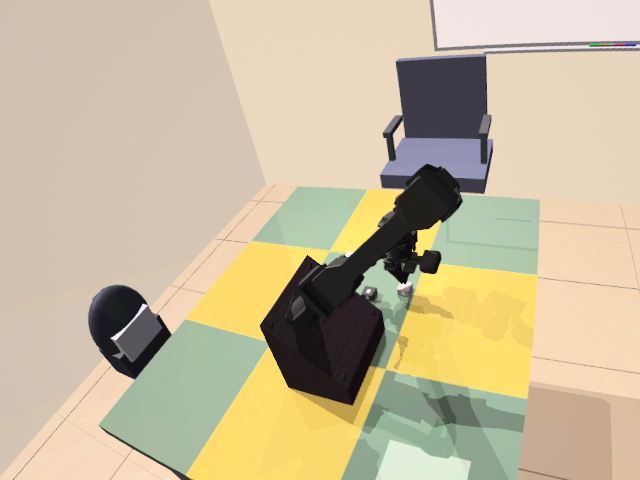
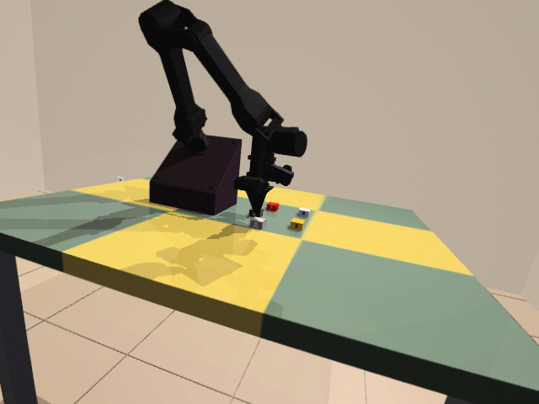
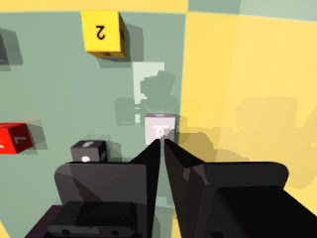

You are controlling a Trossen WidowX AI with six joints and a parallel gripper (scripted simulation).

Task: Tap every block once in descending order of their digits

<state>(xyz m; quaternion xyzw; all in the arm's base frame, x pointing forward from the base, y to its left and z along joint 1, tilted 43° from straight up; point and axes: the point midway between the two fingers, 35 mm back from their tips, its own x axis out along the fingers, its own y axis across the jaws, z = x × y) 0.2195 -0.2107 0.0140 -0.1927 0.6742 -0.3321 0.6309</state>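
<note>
My gripper tip is now 2 cm above the grey block and 1 cm short of it. Round my gripper tip: yellow block 11 cm ahead, 4 cm to the left, 2 cm below; black block 9 cm to the left, 2 cm below, 2 cm behind; red block 18 cm to the left, 2 cm below, 2 cm ahead.
</note>
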